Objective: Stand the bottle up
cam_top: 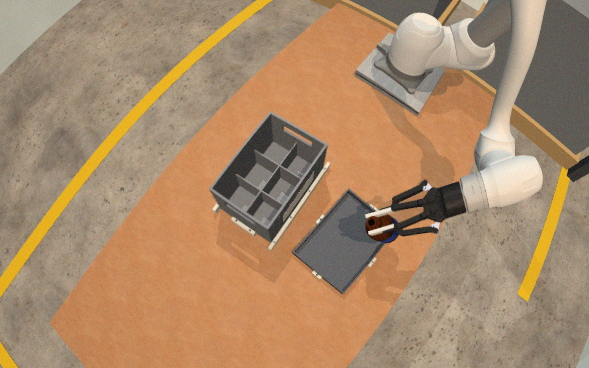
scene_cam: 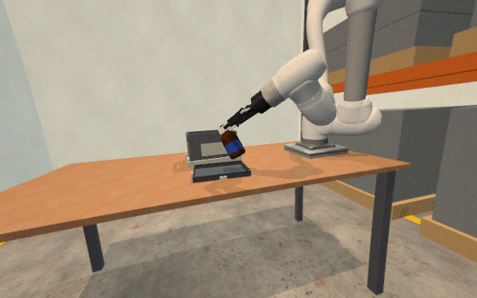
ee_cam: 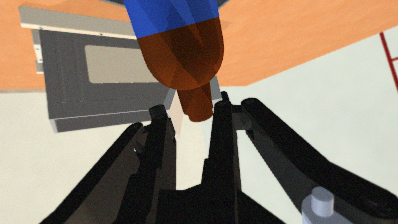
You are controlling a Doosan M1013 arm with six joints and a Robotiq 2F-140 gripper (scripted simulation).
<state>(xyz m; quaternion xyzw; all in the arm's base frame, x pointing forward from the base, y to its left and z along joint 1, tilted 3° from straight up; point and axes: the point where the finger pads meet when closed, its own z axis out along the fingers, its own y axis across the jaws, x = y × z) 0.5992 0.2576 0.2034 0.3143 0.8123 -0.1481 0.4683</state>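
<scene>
Right now my hand is 6 cm above the bottle, 1 cm to the right of it and 1 cm past it. Round my hand: grey crate: 30 cm to the right, 13 cm below, 6 cm ahead; then grey tray: 20 cm below, 4 cm to the right, 4 cm ahead.
</scene>
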